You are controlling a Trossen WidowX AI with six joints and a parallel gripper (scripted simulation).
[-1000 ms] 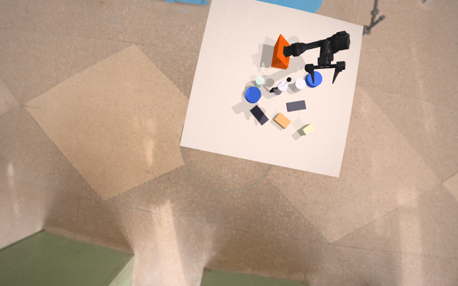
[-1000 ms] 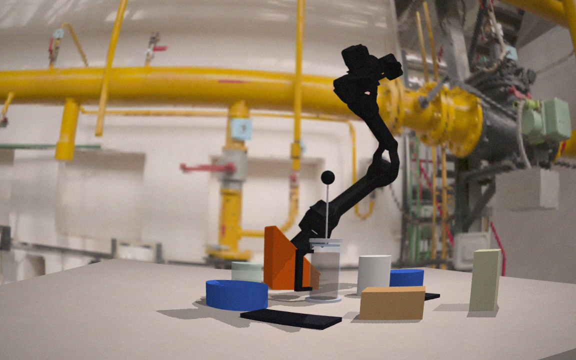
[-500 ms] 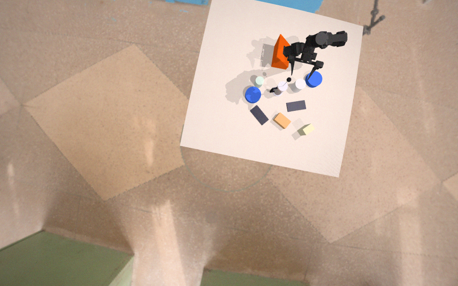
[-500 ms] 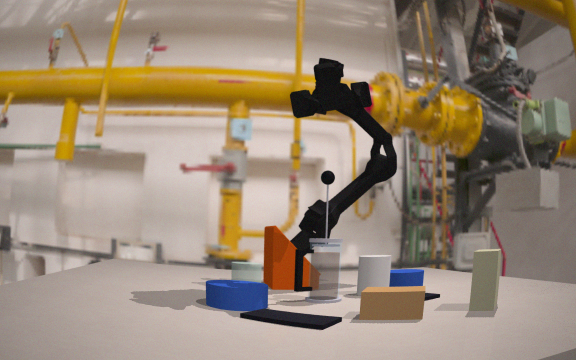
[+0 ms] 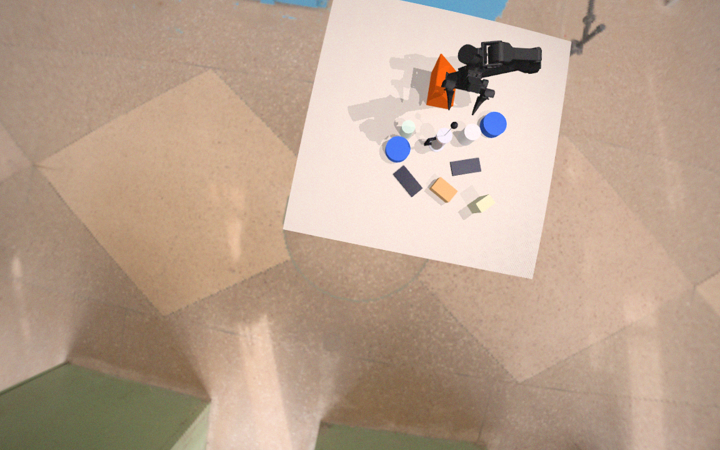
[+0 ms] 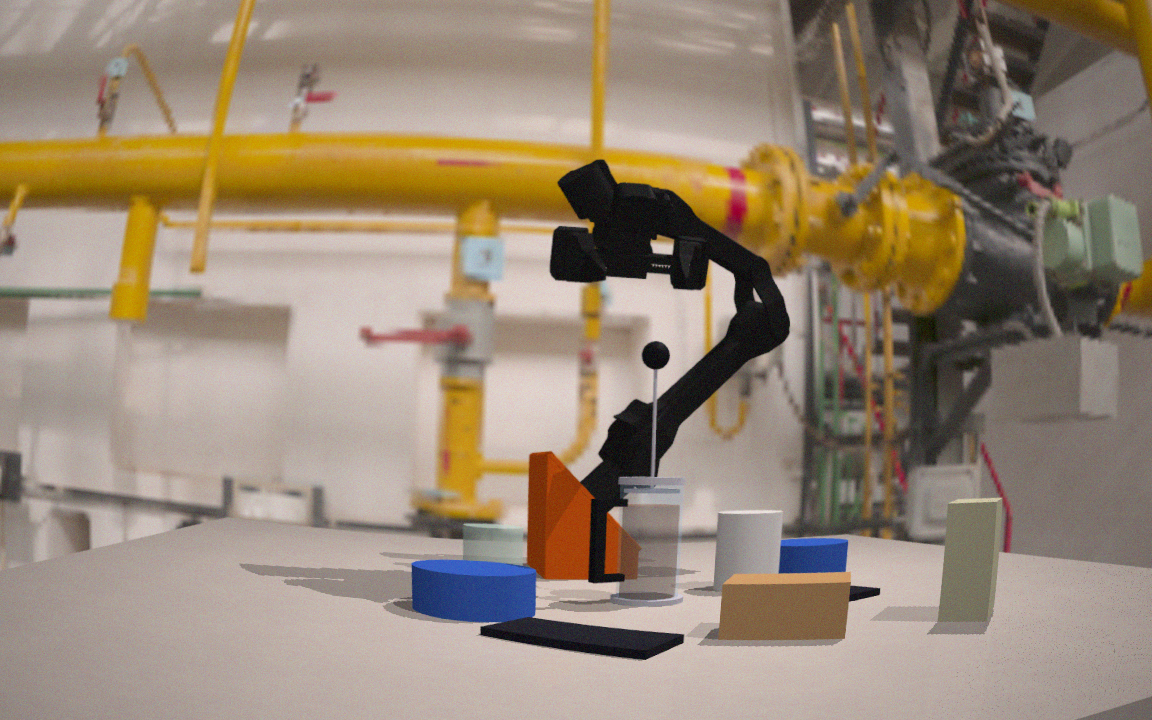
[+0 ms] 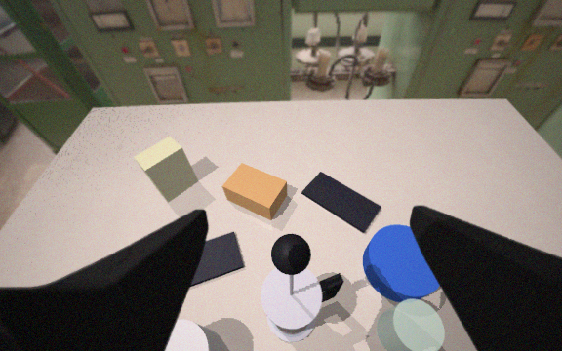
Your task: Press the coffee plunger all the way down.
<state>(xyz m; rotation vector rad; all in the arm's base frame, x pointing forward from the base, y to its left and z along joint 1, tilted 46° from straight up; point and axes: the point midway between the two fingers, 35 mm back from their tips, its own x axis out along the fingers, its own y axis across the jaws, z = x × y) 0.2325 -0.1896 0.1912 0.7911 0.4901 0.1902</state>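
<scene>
Now: gripper tip 20 mm short of the coffee press, 10 mm to the left of it and 220 mm above it. From my gripper tip the other things lie so: pale block (280 mm ahead, 260 mm to the left, 300 mm below); then tan block (240 mm ahead, 70 mm to the left, 330 mm below); then white cylinder (40 mm behind, 150 mm to the left, 300 mm below).
</scene>
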